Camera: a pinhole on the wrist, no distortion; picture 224 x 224 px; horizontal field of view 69.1 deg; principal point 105.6 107.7 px. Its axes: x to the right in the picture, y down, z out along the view. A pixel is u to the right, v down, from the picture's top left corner.
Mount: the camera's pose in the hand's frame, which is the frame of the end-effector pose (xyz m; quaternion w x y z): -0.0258 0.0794 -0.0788 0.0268 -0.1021 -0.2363 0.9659
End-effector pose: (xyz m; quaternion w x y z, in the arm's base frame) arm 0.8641 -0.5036 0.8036 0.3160 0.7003 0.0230 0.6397
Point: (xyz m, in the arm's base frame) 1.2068 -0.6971 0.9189
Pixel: 26 15
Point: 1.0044 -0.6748 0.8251
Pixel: 74 9
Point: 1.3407 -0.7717 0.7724
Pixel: 80 40
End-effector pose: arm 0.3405 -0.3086 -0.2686 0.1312 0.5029 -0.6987 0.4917
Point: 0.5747 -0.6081 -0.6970
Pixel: 128 40
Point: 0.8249 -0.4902 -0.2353
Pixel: 91 189
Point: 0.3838 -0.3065 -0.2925
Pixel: 84 159
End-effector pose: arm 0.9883 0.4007 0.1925 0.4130 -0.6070 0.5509 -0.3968
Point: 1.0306 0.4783 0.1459
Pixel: 124 91
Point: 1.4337 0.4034 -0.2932
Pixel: outside the picture
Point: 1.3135 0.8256 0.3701
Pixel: 181 160
